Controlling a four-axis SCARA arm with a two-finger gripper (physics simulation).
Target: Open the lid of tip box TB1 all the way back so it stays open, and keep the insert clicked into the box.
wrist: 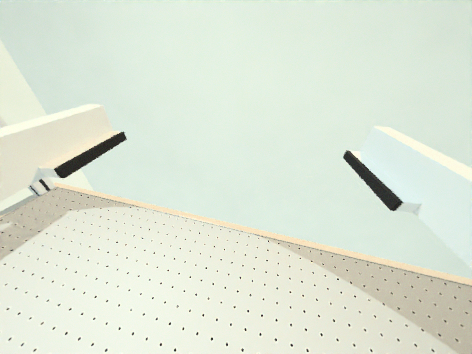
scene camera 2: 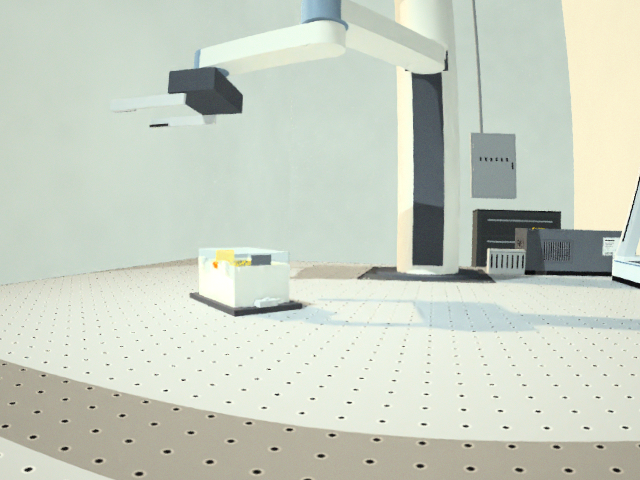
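Where they show: gripper, fingertip midpoint: (wrist: 232, 132) (scene camera 2: 133, 115); arm's base, origin of the base link: (scene camera 2: 427, 279).
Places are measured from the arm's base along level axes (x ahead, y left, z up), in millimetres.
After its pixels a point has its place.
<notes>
Tip box TB1 (scene camera 2: 217, 284) @(y -276, x 533, z 44 mm) stands upright on a dark base plate (scene camera 2: 266, 311) @(y -197, x 548, z 15 mm), left of centre in the scene view. Its pale, see-through lid (scene camera 2: 279, 255) @(y -192, x 513, z 86 mm) appears to lie closed on top. Yellow and dark grey parts show through it; the insert's edges and whether it is clicked in cannot be told. A small pale tab sticks out low on the box's near side. My gripper (scene camera 2: 135, 115) @(y -557, x 378, z 341 mm) (wrist: 232, 132) @(y -557, x 378, z 341 mm) is open, its fingers wide apart with nothing between them. It hangs high above the box and to its left in the scene view. The box does not show in the wrist view.
The arm's column (scene camera 2: 405, 180) @(y -54, x 52, z 231 mm) stands behind and right of the box. Beyond it are a slotted white rack (scene camera 2: 506, 251) @(y 199, x -45, z 69 mm), a dark drawer unit (scene camera 2: 480, 227) and a grey machine (scene camera 2: 584, 253) @(y 405, x -35, z 69 mm). A pale blue-white frame (scene camera 2: 625, 266) @(y 450, x 122, z 51 mm) stands at the right edge.
</notes>
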